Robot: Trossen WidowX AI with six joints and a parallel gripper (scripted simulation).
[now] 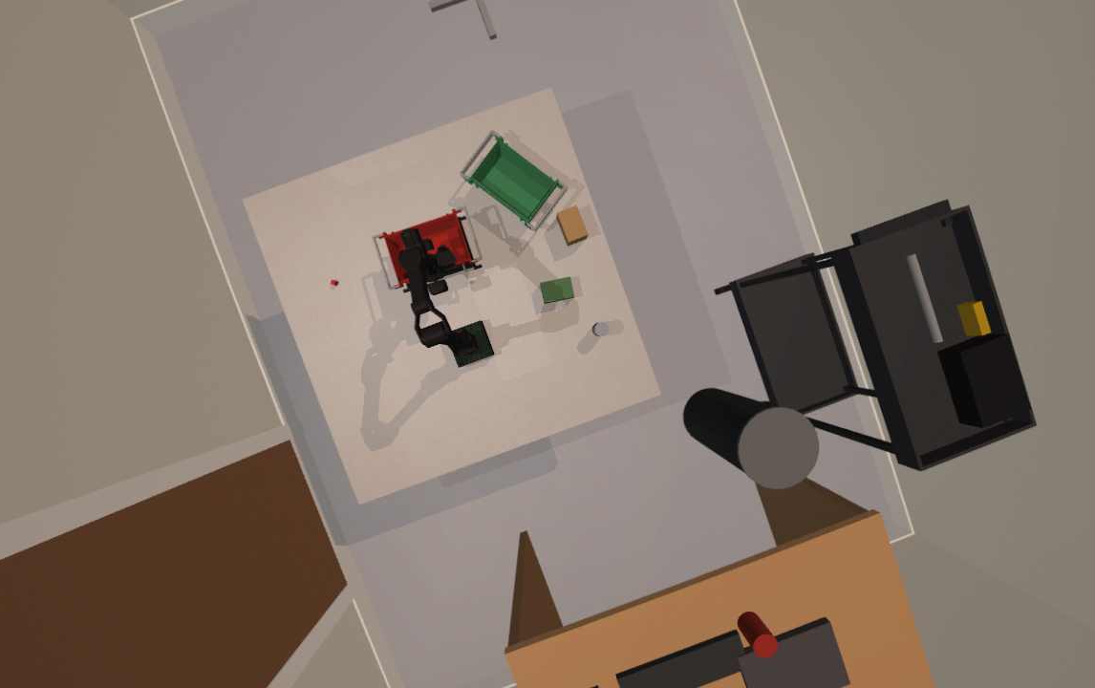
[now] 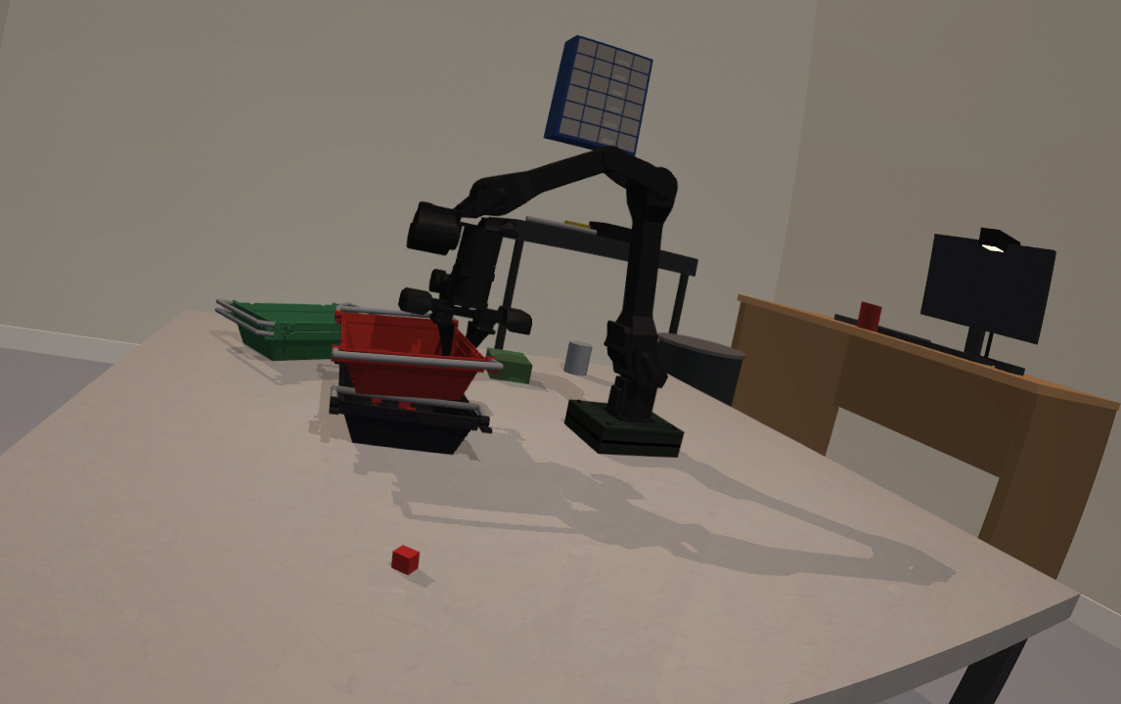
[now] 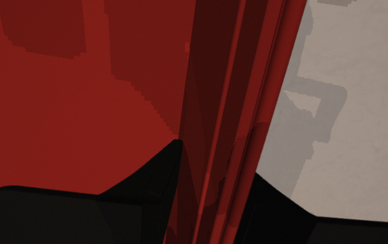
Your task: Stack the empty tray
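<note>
Now: the red tray 8 cm ahead of my gripper tip and 3 cm above it. The rest, counted from my gripper tip: tan box 54 cm to the right, 6 cm below; then green box 40 cm to the right, 22 cm behind, 7 cm below; then grey cylinder 50 cm to the right, 42 cm behind, 5 cm below.
</note>
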